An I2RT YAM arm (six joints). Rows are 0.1 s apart.
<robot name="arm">
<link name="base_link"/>
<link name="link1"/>
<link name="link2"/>
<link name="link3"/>
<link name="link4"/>
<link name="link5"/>
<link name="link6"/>
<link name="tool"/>
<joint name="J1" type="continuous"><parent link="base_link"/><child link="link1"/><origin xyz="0 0 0.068" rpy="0 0 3.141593"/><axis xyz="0 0 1"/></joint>
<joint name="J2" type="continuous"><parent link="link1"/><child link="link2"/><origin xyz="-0.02 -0.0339 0.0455" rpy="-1.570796 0 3.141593"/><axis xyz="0 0 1"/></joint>
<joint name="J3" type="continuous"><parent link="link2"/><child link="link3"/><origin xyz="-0.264 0 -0.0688" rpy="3.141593 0 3.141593"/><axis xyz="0 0 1"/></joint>
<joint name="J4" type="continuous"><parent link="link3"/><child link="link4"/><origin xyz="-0.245 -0.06 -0.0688" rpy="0 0 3.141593"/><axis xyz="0 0 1"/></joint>
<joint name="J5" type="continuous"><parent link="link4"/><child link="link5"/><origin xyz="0.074 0.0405 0.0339" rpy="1.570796 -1.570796 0"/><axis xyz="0 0 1"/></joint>
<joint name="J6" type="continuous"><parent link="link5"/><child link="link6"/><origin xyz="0 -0.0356 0.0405" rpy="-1.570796 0 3.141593"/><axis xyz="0 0 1"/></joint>
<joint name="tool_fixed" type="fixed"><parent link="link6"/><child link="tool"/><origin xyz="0 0 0" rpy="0 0 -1.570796"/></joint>
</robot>
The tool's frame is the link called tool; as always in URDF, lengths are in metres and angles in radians. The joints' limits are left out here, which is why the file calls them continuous.
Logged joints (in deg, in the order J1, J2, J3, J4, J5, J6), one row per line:
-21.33 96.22 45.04 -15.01 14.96 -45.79
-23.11 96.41 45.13 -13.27 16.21 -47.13
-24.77 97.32 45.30 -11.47 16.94 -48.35
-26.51 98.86 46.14 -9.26 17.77 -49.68
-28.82 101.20 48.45 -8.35 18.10 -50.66
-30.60 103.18 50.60 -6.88 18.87 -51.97
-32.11 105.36 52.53 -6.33 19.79 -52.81
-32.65 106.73 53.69 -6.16 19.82 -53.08
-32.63 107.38 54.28 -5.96 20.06 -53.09
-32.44 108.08 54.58 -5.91 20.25 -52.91
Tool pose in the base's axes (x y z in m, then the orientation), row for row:
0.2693 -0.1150 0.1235 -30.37 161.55 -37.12
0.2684 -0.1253 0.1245 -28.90 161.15 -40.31
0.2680 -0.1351 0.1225 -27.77 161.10 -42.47
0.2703 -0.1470 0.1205 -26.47 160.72 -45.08
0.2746 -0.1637 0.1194 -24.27 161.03 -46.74
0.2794 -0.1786 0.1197 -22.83 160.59 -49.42
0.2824 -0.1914 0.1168 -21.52 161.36 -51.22
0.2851 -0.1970 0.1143 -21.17 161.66 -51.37
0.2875 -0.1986 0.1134 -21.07 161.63 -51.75
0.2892 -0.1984 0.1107 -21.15 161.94 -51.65
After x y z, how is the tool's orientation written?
As a rotation vector, in degrees.
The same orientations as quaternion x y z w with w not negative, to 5 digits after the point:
-0.17931 0.95384 -0.21917 0.10002
-0.17056 0.95104 -0.23789 0.09923
-0.16364 0.94934 -0.25027 0.09669
-0.15590 0.94659 -0.26551 0.09577
-0.14264 0.94641 -0.27470 0.09217
-0.13408 0.94314 -0.29024 0.09093
-0.12568 0.94238 -0.29914 0.08145
-0.12346 0.94275 -0.29957 0.07897
-0.12283 0.94222 -0.30167 0.07833
-0.12312 0.94269 -0.30067 0.07595

